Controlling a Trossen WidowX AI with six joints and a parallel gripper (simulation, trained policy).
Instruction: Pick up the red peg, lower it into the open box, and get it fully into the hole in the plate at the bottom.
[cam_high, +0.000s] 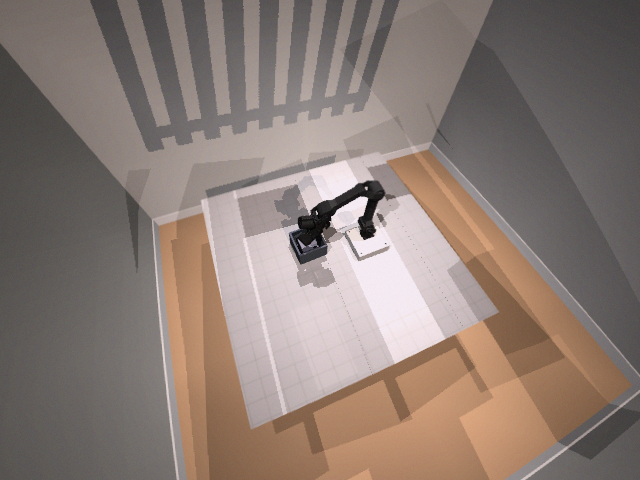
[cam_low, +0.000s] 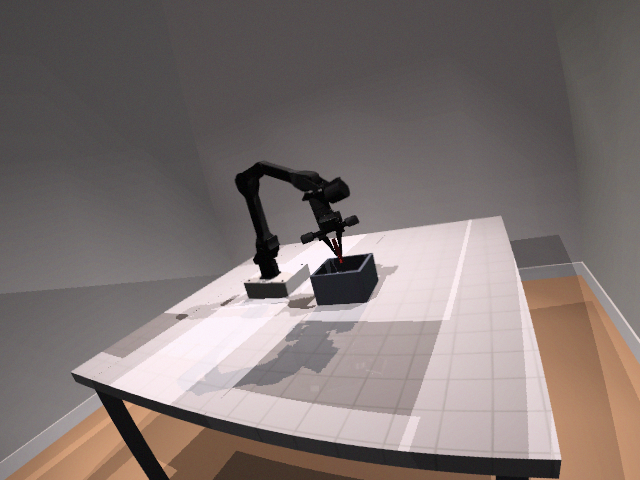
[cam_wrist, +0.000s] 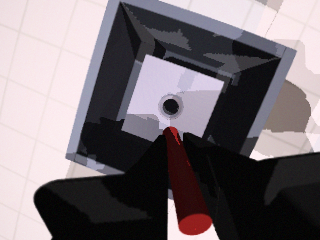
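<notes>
The pale plate lies 1 cm ahead of my gripper tip, 2 cm to the right of it and 8 cm below it. Also, from my gripper tip: dark box 1 cm ahead, 2 cm to the right, 10 cm below; red peg 1 cm behind, 1 cm to the left, 1 cm above.
</notes>
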